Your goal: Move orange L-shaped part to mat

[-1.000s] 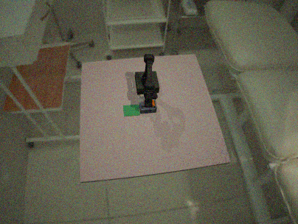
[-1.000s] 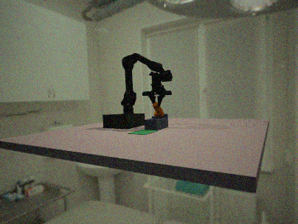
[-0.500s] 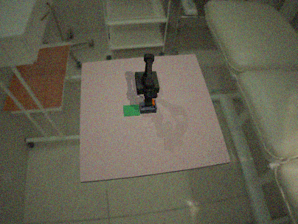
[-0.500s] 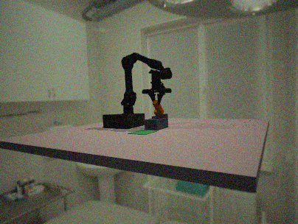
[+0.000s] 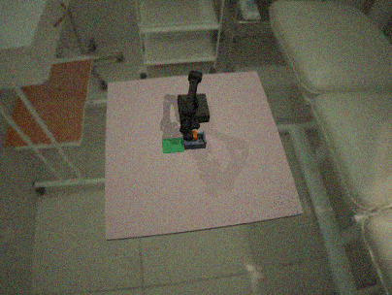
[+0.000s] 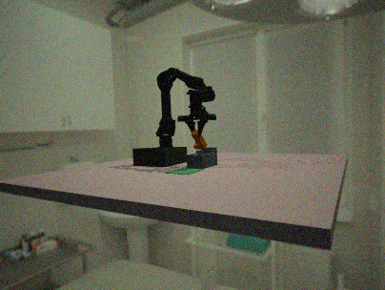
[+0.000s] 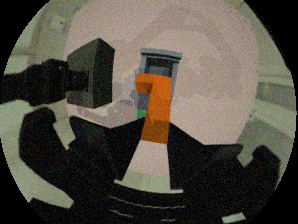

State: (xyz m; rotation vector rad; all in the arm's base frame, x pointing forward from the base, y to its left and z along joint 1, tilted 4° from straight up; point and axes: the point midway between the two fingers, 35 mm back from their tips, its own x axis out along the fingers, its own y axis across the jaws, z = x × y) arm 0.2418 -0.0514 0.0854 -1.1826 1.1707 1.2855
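My gripper tip is 10 mm past the green mat, 100 mm to the left of it and 170 mm above it. From my gripper tip the other things lie so: orange L-shaped part (20 mm behind, 30 mm to the left, 30 mm below).
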